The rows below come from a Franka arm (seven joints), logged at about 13 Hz.
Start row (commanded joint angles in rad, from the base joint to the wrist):
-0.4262 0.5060 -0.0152 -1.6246 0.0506 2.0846 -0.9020
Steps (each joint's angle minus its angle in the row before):
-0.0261 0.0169 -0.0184 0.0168 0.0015 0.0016 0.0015
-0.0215 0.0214 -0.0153 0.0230 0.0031 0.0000 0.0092
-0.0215 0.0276 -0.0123 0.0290 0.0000 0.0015 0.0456
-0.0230 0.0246 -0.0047 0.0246 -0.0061 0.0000 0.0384
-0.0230 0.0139 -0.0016 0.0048 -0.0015 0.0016 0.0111
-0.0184 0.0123 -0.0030 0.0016 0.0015 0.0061 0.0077
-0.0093 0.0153 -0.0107 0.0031 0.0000 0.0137 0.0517
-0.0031 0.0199 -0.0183 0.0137 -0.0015 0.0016 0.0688
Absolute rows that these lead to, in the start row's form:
-0.4523 0.5229 -0.0336 -1.6078 0.0521 2.0862 -0.9005
-0.4738 0.5443 -0.0489 -1.5848 0.0552 2.0862 -0.8913
-0.4953 0.5719 -0.0612 -1.5558 0.0552 2.0877 -0.8457
-0.5183 0.5965 -0.0659 -1.5312 0.0491 2.0877 -0.8073
-0.5413 0.6104 -0.0675 -1.5264 0.0476 2.0893 -0.7962
-0.5597 0.6227 -0.0705 -1.5248 0.0491 2.0954 -0.7885
-0.5690 0.6380 -0.0812 -1.5217 0.0491 2.1091 -0.7368
-0.5721 0.6579 -0.0995 -1.5080 0.0476 2.1107 -0.6680

